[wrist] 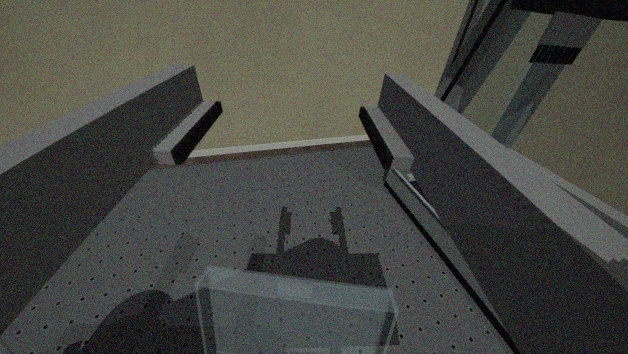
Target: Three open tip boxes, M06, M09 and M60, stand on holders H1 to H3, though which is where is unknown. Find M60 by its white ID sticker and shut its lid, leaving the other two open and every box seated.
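Places are measured from the arm's base along level axes (x ahead, y left, z up), in metres.
Where they show: gripper, between the fingertips: (291,91).
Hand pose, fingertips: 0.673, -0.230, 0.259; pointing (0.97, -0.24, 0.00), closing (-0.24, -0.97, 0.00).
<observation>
Each offset is from my fingertips to the top centre of the thing, as dx, dy, dz. "spot": to the spot under its first point. Level surfaces: height alone.
My gripper (291,91) is shut as far as it goes, with a gap between its two dark-padded fingers and nothing held there. A clear, box-shaped part with pale edges {spot: -0.048, +0.005, -0.134} (300,315), which looks like a tip box lid, shows at the bottom centre, nearer the camera than the fingertips. Its lower part is cut off by the frame. A faint paler patch shows on its upper band, with no readable writing. Which box it belongs to, and which holder it is over, I cannot tell. No readable white ID sticker shows.
A grey perforated board {dz -0.246} (240,195) lies below, with a pale and brown far edge. The gripper's shadow falls on it. A dark-edged grey strip (425,227) runs beside the right finger. Grey and translucent upright parts {spot: +0.126, -0.406, -0.056} (532,97) stand at the upper right.
</observation>
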